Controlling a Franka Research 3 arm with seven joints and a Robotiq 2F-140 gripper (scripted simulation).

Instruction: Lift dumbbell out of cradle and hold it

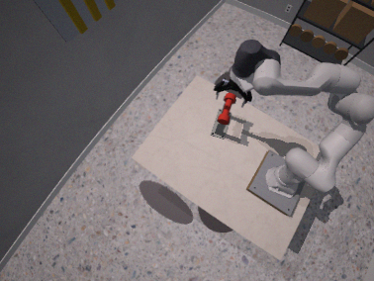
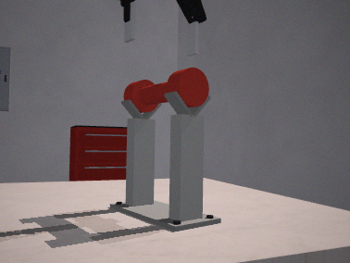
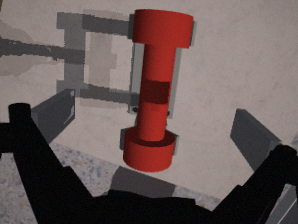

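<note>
Right now my hand is 10 cm above the dumbbell.
</note>
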